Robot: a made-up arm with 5 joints.
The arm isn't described. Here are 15 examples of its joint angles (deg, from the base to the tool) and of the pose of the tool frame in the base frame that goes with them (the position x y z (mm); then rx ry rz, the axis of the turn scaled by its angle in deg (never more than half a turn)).
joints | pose
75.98 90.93 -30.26 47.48 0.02 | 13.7 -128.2 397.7 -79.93 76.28 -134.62
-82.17 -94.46 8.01 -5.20 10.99 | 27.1 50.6 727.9 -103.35 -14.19 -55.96
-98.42 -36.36 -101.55 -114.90 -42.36 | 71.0 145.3 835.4 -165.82 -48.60 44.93
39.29 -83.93 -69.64 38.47 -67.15 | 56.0 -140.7 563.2 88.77 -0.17 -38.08
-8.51 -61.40 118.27 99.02 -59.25 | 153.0 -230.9 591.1 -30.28 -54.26 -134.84
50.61 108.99 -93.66 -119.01 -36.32 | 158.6 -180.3 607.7 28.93 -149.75 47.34
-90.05 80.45 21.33 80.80 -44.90 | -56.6 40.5 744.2 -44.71 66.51 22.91
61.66 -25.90 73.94 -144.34 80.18 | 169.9 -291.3 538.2 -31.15 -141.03 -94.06
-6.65 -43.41 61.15 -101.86 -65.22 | 119.4 -33.2 754.3 128.07 -85.53 55.88
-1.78 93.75 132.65 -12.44 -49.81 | -41.2 -224.3 641.9 -83.59 -41.98 -47.95
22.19 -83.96 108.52 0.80 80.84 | 44.6 -239.9 625.5 11.68 78.57 -19.15
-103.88 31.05 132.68 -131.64 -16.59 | 145.4 75.5 517.3 7.22 -23.97 94.47
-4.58 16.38 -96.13 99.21 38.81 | -3.9 -144.8 756.1 166.01 -24.60 56.07
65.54 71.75 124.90 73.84 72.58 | 137.4 -178.5 496.0 -18.79 -94.99 41.59
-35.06 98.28 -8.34 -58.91 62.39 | 94.1 -12.9 735.2 39.65 -9.29 -121.46
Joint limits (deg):
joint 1: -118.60..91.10
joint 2: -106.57..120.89
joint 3: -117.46..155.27
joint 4: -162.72..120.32
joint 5: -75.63..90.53
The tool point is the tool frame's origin. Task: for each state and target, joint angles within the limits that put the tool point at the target. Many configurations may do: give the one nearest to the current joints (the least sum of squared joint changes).
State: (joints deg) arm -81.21 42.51 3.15 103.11 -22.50
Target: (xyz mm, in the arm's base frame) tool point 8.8 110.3 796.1
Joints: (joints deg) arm -98.61 92.57 -37.36 73.49 -42.37
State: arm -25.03 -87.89 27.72 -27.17 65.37
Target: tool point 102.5 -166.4 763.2
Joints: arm -32.19 -74.61 9.71 -11.41 87.48
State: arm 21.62 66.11 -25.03 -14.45 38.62
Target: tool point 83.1 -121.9 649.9
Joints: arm -0.51 76.48 -30.14 -13.91 52.06
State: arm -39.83 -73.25 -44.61 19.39 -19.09
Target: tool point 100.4 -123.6 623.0
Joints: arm -2.14 -72.73 -35.39 51.27 -26.59
